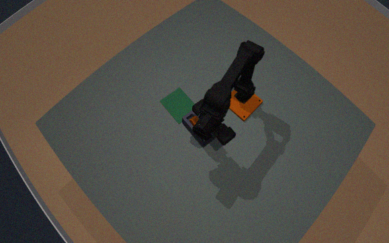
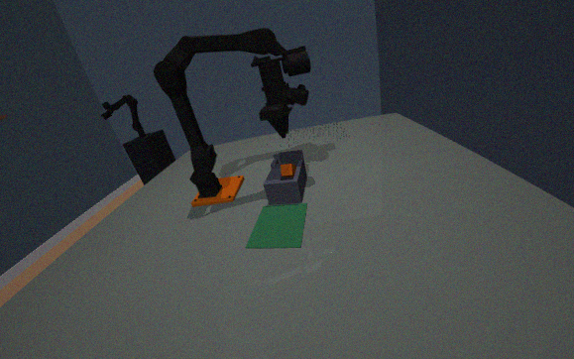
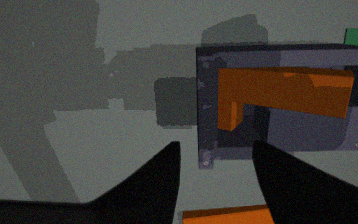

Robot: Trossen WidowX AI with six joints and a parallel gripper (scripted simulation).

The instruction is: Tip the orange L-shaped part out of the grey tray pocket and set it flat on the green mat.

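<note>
Now: the orange L-shaped part 100 mm below my gripper tip, 40 mm to the right of it and 10 mm behind it. From my gripper tip the other things lie so: green mat 220 mm to the right, 160 mm below, 30 mm behind.
</note>
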